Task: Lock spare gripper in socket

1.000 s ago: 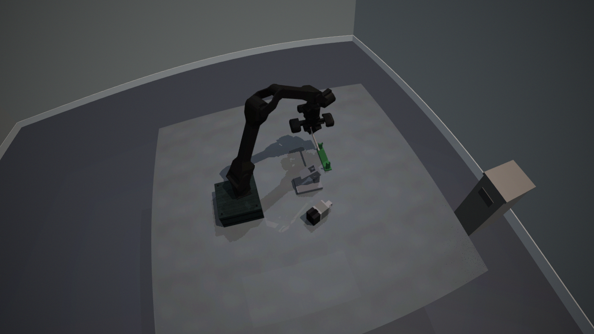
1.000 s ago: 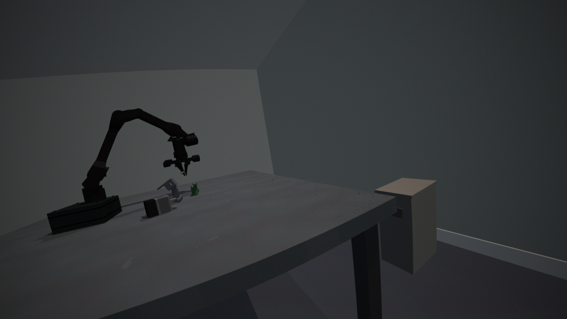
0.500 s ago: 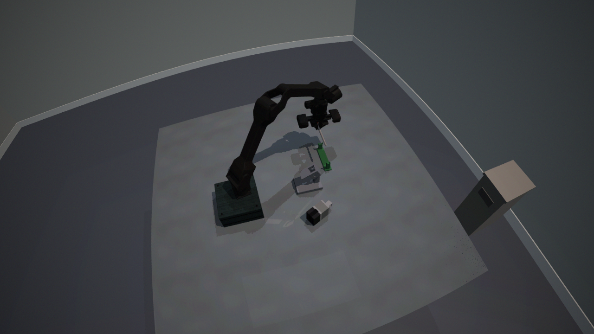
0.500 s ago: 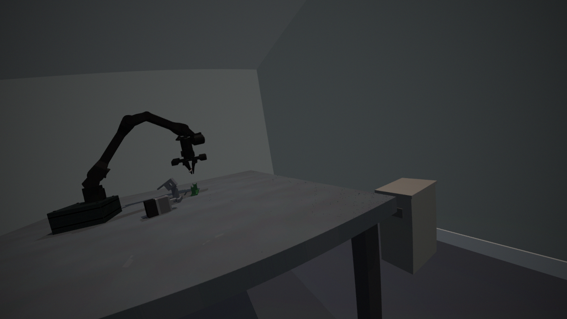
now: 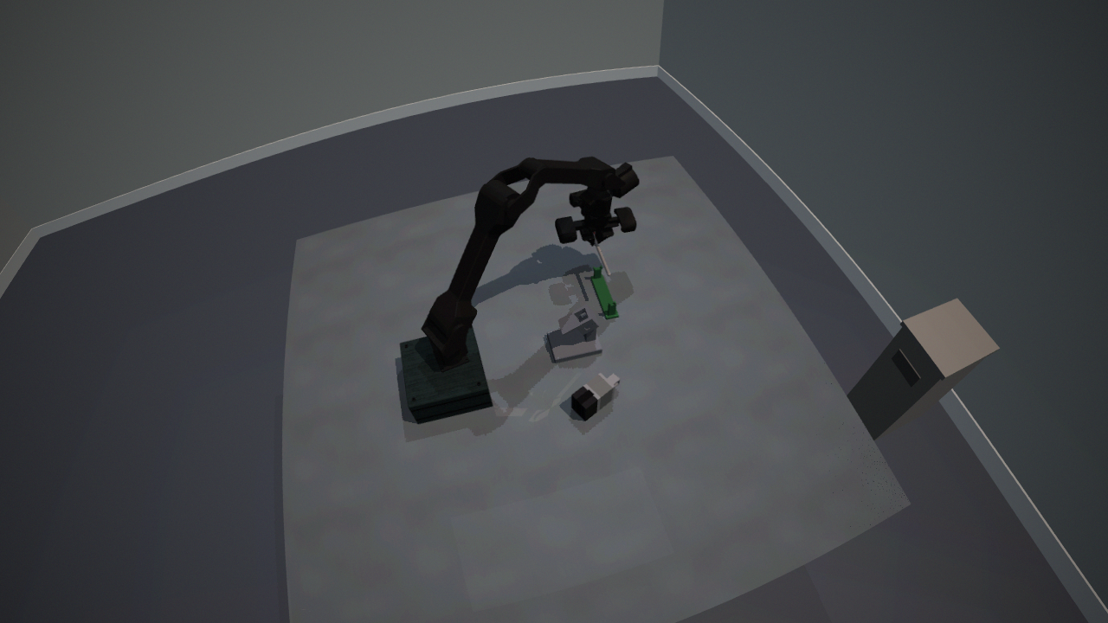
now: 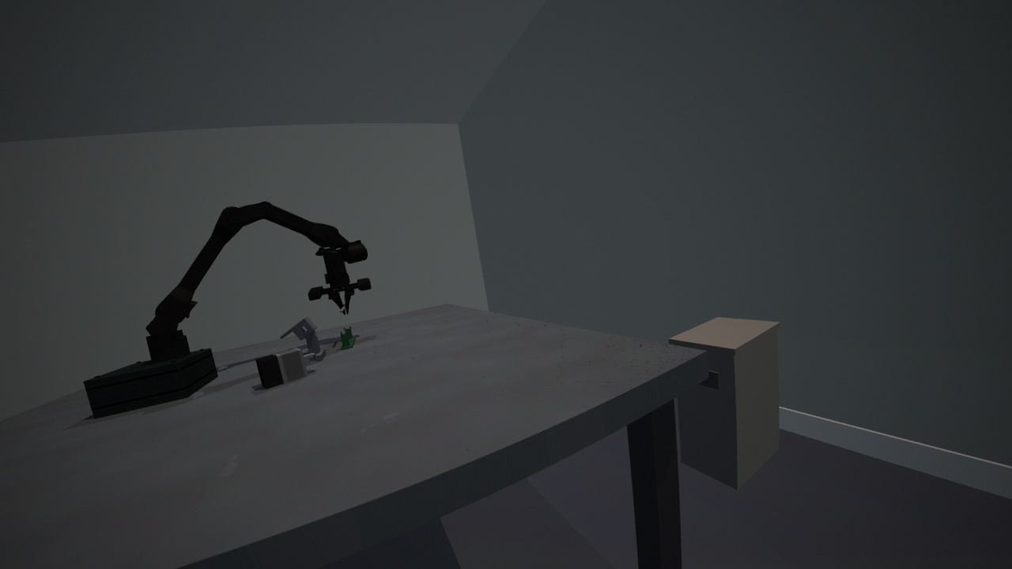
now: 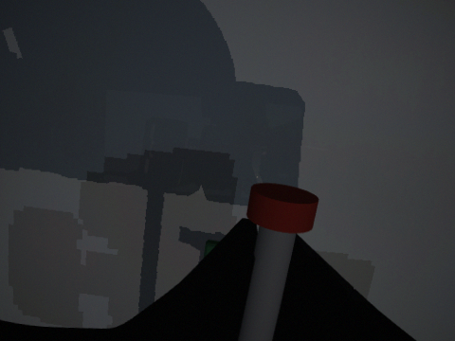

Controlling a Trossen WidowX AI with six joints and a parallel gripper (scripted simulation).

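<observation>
The green pin rack lies 30 mm behind my gripper tip, 100 mm to the right of it and 60 mm below it. From my gripper tip the other things lie so: grey mount 150 mm behind, 200 mm to the right, 30 mm below; spare gripper 180 mm behind, 350 mm to the right, 50 mm below.
</observation>
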